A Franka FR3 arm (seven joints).
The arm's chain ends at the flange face. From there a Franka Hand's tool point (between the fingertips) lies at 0.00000 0.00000 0.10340 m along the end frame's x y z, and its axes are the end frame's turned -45 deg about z.
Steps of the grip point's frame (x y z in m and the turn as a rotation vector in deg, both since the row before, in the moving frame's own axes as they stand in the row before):
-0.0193, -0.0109, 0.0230, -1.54, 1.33, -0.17
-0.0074, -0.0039, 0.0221, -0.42, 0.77, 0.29
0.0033, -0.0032, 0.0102, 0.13, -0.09, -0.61
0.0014, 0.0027, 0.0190, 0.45, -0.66, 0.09
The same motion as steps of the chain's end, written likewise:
-0.0250, 0.0057, 0.0231, -0.15, 2.03, -0.17
-0.0095, 0.0029, 0.0221, 0.25, 0.84, 0.29
0.0004, -0.0045, 0.0102, 0.03, -0.16, -0.61
0.0043, 0.0007, 0.0190, -0.15, -0.78, 0.09

